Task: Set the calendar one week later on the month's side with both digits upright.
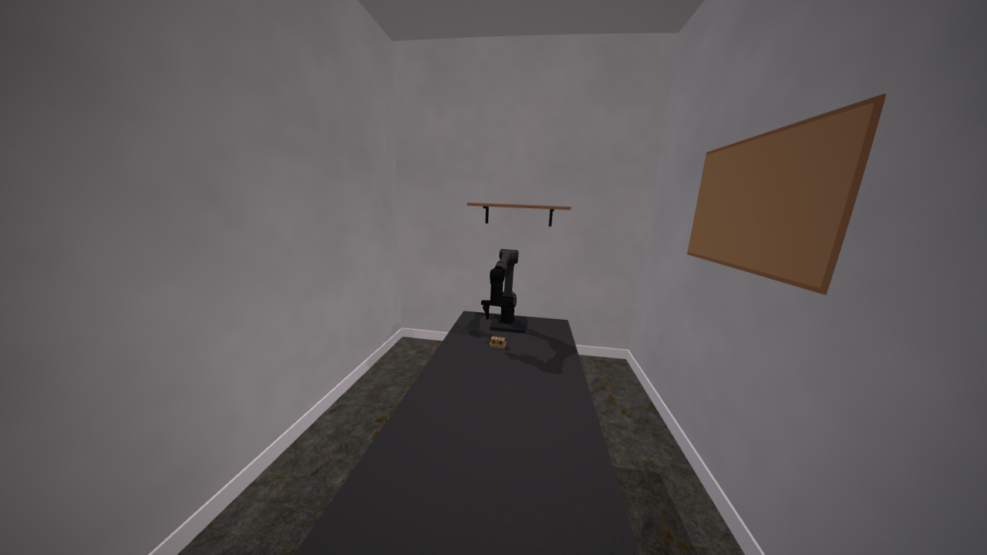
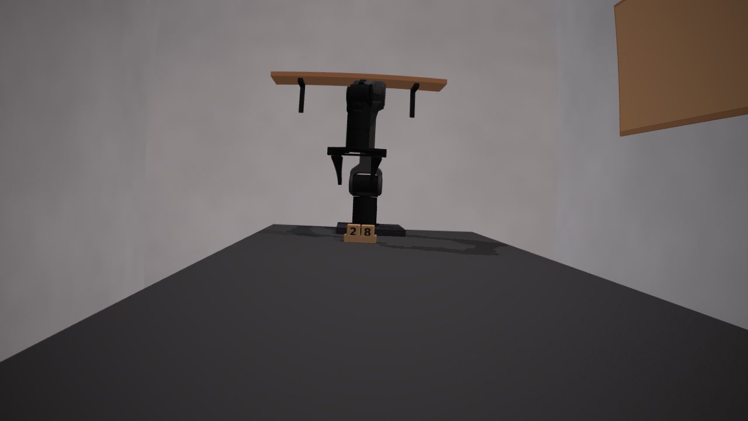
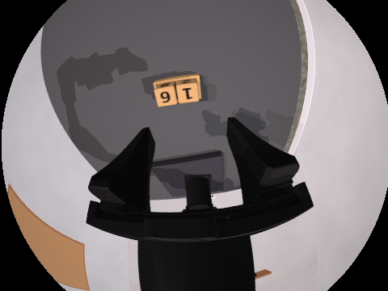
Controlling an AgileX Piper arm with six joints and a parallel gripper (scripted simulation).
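The wooden cube is 12 cm below my hand. The rest, counted from my hand: wooden tray 2 cm to the left, 13 cm below.
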